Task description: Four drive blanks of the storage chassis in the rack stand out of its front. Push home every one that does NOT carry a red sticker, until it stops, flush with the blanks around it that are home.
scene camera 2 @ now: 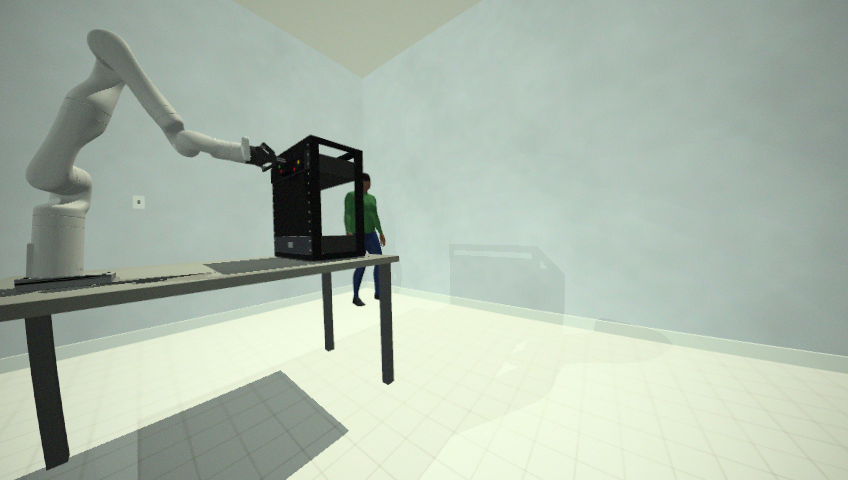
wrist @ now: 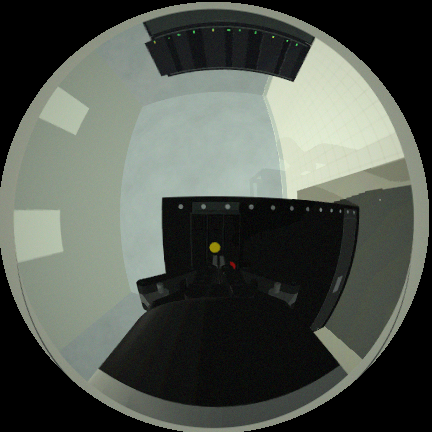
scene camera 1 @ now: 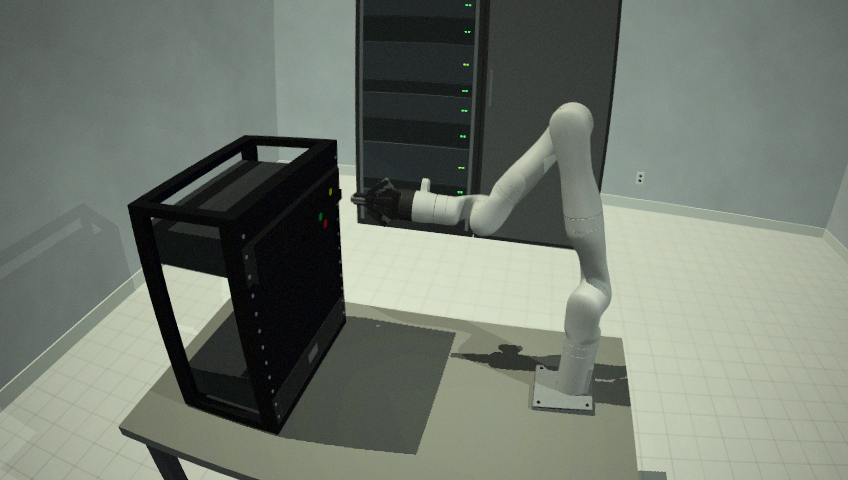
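Pixels of known places: gripper, fingertip midpoint: [scene camera 2: 284, 161] [wrist: 217, 262] [scene camera 1: 351, 197]; arm's base at its link origin: [scene camera 2: 57, 276] [scene camera 1: 572, 383].
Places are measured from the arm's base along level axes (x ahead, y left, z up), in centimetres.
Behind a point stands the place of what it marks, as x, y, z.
Note:
The black storage chassis [scene camera 1: 189, 248] {81.6, 41.5, 46.5} [scene camera 2: 336, 169] {85.4, -2.7, 43.8} [wrist: 200, 230] {68.6, -1.1, 47.9} sits high in the rack [scene camera 1: 245, 309] {66.8, 43.0, 36.5} [scene camera 2: 315, 205] {72.7, -7.0, 24.0}. Its front carries a yellow sticker [scene camera 1: 330, 191] {68.3, 1.9, 45.6} [scene camera 2: 298, 161] {68.4, 1.6, 45.6} [wrist: 214, 247] {68.3, 1.9, 45.4}, a green sticker [scene camera 1: 320, 216] {63.4, 15.7, 45.5} [scene camera 2: 279, 167] {63.4, 15.3, 45.0} and a red sticker [scene camera 1: 324, 223] {63.7, 13.5, 42.7}. Red also shows in the scene camera 2 view at one sticker [scene camera 2: 293, 169] {67.1, 5.2, 42.4} and another sticker [scene camera 2: 281, 171] {63.7, 12.7, 42.5}. A dark blank [scene camera 1: 339, 195] {68.2, -2.6, 42.8} stands out at the far edge. How far the other blanks stand out is too dark to tell. My gripper [scene camera 1: 353, 199] {62.5, 1.7, 44.6} [scene camera 2: 283, 160] {62.5, 1.7, 44.6} [wrist: 217, 262] {62.5, 1.7, 44.6} is shut and empty, close before the front, partly hiding a red sticker [wrist: 232, 265] {67.3, 5.0, 42.1}.
The rack stands on the table [scene camera 1: 487, 428] {18.9, 20.4, -2.7} [scene camera 2: 196, 285] {30.9, -23.9, -3.9}, with a dark panel [scene camera 1: 313, 353] {68.2, 17.8, 5.3} [scene camera 2: 290, 244] {68.2, 17.8, 5.6} low in its front. A tall server cabinet [scene camera 1: 550, 118] stands behind the arm. A person in green [scene camera 2: 370, 208] stands behind the rack.

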